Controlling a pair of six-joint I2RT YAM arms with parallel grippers.
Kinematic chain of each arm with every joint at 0, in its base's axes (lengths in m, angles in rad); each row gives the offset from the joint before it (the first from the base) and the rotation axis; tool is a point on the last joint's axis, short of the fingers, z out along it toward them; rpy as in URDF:
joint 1: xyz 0 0 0.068 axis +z
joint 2: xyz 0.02 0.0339 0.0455 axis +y
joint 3: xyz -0.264 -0.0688 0 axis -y
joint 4: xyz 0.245 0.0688 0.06 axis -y
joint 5: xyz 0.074 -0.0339 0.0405 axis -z
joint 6: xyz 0.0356 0 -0.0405 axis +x
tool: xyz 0 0 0 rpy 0 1.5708 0
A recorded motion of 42 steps. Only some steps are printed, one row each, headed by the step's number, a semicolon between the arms.
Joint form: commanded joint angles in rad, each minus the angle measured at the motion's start. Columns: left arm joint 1, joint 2, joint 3, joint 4, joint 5, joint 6; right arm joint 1, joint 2, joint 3, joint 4, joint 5, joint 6.
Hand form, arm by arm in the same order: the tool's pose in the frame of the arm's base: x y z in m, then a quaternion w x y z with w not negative. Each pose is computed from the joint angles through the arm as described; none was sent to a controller.
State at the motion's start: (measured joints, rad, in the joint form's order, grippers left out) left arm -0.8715 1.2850 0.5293 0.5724 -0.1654 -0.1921; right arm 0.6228 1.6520 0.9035 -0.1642 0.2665 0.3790
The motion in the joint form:
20: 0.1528 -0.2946 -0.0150 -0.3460 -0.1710 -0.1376; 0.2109 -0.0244 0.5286 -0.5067 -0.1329 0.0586
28: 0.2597 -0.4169 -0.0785 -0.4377 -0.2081 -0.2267; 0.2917 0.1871 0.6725 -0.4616 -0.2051 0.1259
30: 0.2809 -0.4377 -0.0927 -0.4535 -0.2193 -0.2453; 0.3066 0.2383 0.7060 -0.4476 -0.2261 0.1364
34: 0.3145 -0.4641 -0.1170 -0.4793 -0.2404 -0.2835; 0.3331 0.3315 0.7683 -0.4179 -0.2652 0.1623
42: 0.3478 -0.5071 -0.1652 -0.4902 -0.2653 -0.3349; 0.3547 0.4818 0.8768 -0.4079 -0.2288 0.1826
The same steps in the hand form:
20: 0.1769 -0.1391 0.2487 0.58983 0.04969 0.78369 -0.18832; 0.2440 0.2617 0.3051 0.31416 -0.16169 0.92275 0.15393
28: 0.1717 -0.1046 0.2406 0.58658 -0.03526 0.79283 -0.16158; 0.2526 0.3244 0.2772 0.27238 -0.18153 0.92440 0.19584
30: 0.1705 -0.0982 0.2378 0.58551 -0.05348 0.79402 -0.15444; 0.2547 0.3386 0.2686 0.26209 -0.18721 0.92412 0.20560
34: 0.1689 -0.0886 0.2313 0.58074 -0.08598 0.79697 -0.14211; 0.2574 0.3644 0.2519 0.24370 -0.19393 0.92310 0.22556
42: 0.1641 -0.0776 0.2206 0.57804 -0.12540 0.79510 -0.13400; 0.2680 0.3951 0.2207 0.24010 -0.18992 0.92905 0.20772

